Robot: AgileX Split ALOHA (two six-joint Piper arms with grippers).
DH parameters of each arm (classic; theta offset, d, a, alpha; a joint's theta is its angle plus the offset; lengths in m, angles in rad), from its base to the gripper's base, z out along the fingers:
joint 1: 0 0.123 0 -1.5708
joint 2: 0.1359 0 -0.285 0
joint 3: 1.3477 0 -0.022 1.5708
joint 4: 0 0.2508 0 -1.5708
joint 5: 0 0 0.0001 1.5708
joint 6: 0 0.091 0 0
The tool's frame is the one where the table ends.
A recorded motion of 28 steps. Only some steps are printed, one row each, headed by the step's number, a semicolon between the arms.
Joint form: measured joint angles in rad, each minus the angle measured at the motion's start. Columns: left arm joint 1, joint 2, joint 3, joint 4, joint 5, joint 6; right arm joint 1, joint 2, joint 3, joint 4, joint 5, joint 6.
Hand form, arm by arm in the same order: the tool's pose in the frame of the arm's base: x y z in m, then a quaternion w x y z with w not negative. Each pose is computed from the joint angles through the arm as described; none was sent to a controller.
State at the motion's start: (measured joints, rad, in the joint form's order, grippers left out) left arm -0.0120 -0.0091 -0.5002 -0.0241 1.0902 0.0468; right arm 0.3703 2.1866 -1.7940 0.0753 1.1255 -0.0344
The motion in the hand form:
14: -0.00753 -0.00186 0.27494 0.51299 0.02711 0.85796 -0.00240; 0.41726 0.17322 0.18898 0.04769 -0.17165 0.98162 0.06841
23: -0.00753 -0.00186 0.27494 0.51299 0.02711 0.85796 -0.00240; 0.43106 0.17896 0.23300 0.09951 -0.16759 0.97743 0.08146
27: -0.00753 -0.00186 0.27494 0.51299 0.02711 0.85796 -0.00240; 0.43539 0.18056 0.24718 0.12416 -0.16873 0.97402 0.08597
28: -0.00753 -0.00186 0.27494 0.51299 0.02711 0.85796 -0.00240; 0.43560 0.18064 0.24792 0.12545 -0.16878 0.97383 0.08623
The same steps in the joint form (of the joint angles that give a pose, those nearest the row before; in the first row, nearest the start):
14: 0.0000 0.0000 0.0000 0.0000 0.0000 0.0028; 0.0000 0.0000 -0.0079 0.0508 0.0298 0.0143
23: 0.0000 0.0000 0.0000 0.0000 0.0000 0.0028; 0.0000 0.0000 -0.1774 0.0520 0.0908 0.0344
27: 0.0000 0.0000 0.0000 0.0000 0.0000 0.0028; 0.0000 0.0000 -0.2292 0.0510 0.0920 0.0344
28: 0.0000 0.0000 0.0000 0.0000 0.0000 0.0028; 0.0000 0.0000 -0.2319 0.0510 0.0920 0.0344

